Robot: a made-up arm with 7 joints. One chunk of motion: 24 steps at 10 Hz.
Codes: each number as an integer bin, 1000 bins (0 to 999) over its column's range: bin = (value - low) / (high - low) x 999, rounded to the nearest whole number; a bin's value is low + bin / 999 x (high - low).
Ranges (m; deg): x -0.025..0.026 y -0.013..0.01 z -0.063..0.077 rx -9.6..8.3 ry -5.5..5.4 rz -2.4..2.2
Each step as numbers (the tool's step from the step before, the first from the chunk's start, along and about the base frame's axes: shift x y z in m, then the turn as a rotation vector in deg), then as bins.
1 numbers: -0.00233 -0.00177 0.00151 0.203 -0.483 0.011
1 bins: 444 488 460 547 460 524
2 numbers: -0.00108 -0.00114 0.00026 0.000 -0.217 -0.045
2 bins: 469 515 451 536 484 511
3 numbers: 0.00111 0.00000 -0.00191 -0.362 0.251 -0.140
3 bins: 511 565 436 516 527 491
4 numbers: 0.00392 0.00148 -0.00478 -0.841 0.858 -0.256
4 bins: 566 629 415 489 583 466
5 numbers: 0.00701 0.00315 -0.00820 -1.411 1.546 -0.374
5 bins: 627 701 391 457 646 440
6 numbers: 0.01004 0.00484 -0.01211 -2.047 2.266 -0.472
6 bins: 686 775 363 422 712 419
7 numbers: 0.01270 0.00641 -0.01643 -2.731 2.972 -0.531
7 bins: 738 843 332 383 776 406
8 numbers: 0.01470 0.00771 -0.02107 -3.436 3.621 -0.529
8 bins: 778 900 299 344 836 406
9 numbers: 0.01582 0.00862 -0.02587 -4.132 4.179 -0.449
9 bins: 800 939 265 305 887 424
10 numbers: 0.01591 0.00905 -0.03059 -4.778 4.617 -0.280
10 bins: 801 958 231 269 927 460
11 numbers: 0.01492 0.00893 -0.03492 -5.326 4.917 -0.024
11 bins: 782 953 200 239 955 516
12 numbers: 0.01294 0.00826 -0.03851 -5.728 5.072 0.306
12 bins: 743 923 175 216 969 588
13 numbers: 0.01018 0.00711 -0.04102 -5.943 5.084 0.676
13 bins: 689 873 157 204 970 668
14 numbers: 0.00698 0.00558 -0.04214 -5.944 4.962 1.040
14 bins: 626 807 149 204 959 747
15 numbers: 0.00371 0.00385 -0.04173 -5.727 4.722 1.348
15 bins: 562 732 152 216 937 814
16 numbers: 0.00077 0.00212 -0.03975 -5.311 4.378 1.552
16 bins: 505 657 166 239 905 858
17 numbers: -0.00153 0.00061 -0.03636 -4.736 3.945 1.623
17 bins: 460 591 190 271 866 874
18 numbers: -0.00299 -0.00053 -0.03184 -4.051 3.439 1.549
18 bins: 431 542 222 310 819 858
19 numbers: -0.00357 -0.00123 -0.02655 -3.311 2.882 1.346
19 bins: 420 511 260 351 768 814
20 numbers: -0.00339 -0.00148 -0.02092 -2.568 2.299 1.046
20 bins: 423 500 300 392 715 748
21 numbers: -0.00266 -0.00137 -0.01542 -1.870 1.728 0.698
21 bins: 438 505 340 431 662 673
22 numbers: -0.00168 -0.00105 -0.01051 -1.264 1.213 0.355
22 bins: 457 519 375 465 615 598
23 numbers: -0.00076 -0.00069 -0.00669 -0.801 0.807 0.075
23 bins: 475 535 402 491 578 538
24 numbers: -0.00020 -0.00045 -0.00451 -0.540 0.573 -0.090
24 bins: 486 545 417 506 557 502
